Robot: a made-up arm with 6 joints. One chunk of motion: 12 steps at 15 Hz.
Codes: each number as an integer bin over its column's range. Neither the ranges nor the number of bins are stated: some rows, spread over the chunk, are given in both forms.
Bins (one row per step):
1: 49 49 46 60 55 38
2: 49 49 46 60 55 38
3: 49 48 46 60 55 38
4: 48 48 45 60 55 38
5: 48 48 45 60 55 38
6: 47 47 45 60 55 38
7: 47 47 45 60 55 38
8: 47 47 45 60 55 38
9: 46 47 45 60 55 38
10: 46 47 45 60 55 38
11: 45 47 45 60 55 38
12: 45 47 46 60 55 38
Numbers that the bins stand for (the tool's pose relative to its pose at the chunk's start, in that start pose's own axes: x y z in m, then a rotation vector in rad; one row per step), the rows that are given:
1: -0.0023 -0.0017 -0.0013 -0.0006 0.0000 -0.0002
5: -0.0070 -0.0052 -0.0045 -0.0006 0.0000 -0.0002
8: -0.0116 -0.0086 -0.0045 -0.0006 0.0000 -0.0002
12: -0.0209 -0.0086 -0.0013 -0.0006 0.0000 -0.0002
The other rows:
2: -0.0023 -0.0017 -0.0013 -0.0006 0.0000 -0.0002
3: -0.0023 -0.0052 -0.0013 -0.0006 0.0000 -0.0002
4: -0.0070 -0.0052 -0.0045 -0.0006 0.0000 -0.0002
6: -0.0116 -0.0086 -0.0045 -0.0006 0.0000 -0.0002
7: -0.0116 -0.0086 -0.0045 -0.0006 0.0000 -0.0002
9: -0.0163 -0.0086 -0.0045 -0.0006 0.0000 -0.0002
10: -0.0163 -0.0086 -0.0045 -0.0006 0.0000 -0.0002
11: -0.0209 -0.0086 -0.0045 -0.0006 0.0000 -0.0002

